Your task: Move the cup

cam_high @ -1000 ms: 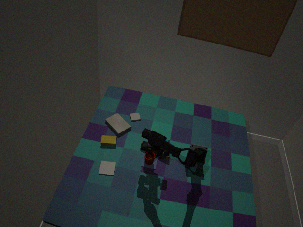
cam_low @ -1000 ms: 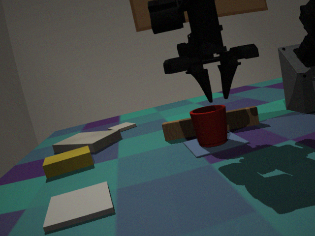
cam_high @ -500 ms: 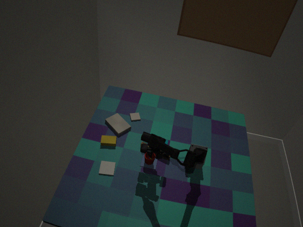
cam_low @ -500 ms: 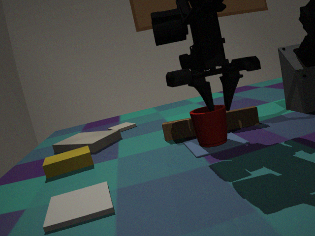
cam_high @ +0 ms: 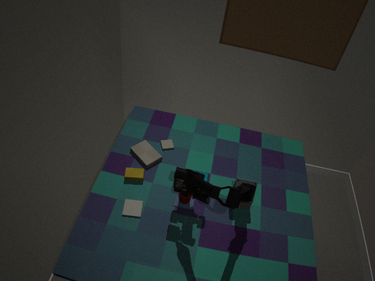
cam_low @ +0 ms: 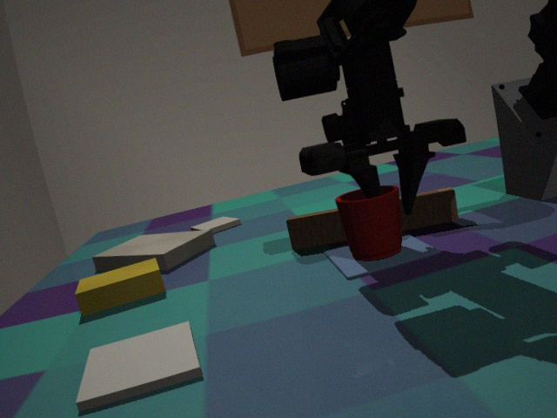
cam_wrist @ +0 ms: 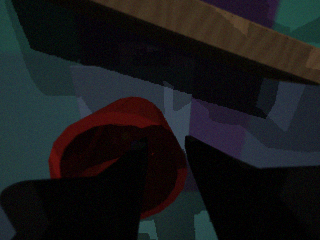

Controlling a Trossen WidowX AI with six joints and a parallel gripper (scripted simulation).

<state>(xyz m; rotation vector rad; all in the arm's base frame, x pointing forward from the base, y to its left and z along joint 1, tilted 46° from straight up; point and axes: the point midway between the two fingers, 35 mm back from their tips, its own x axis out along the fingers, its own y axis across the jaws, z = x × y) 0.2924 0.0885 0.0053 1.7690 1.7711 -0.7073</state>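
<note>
Now: the cup 3 cm ahead of my gripper tip. From my gripper tip the other things lie so: wooden bar: 9 cm to the right, 3 cm below; yellow block: 35 cm ahead, 9 cm to the right, 2 cm below; pale blue pad: 3 cm ahead, 5 cm below.
</note>
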